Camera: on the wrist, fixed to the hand. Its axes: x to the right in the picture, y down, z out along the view.
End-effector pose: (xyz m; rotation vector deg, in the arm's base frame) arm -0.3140 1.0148 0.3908 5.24 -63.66 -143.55
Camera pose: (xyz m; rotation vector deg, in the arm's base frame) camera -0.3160 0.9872 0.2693 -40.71 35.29 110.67
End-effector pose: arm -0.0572 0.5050 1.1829 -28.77 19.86 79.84
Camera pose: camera 0.0199 0.4444 1.1060 -32.65 -6.56 -4.70
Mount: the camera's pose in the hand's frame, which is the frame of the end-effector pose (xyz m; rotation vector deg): 0.0003 -0.0719 -0.1018 -1.89 -0.59 -87.38
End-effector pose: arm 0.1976 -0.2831 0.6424 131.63 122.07 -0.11
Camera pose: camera 0.1254 -0.2767 0.7438 10.75 177.76 0.61
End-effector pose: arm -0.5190 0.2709 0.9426 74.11 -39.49 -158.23
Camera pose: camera -0.4323 0.2967 0.8569 -59.40 -18.54 86.23
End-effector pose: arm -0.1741 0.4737 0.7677 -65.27 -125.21 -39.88
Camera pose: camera -0.2100 0.3696 0.8261 44.72 -157.24 -70.57
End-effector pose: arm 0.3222 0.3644 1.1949 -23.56 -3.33 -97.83
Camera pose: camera 0.2287 0.3501 1.1137 21.82 23.38 170.36
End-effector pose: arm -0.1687 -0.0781 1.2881 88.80 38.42 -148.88
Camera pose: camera -0.1026 0.0262 1.2710 -28.12 -69.58 83.88
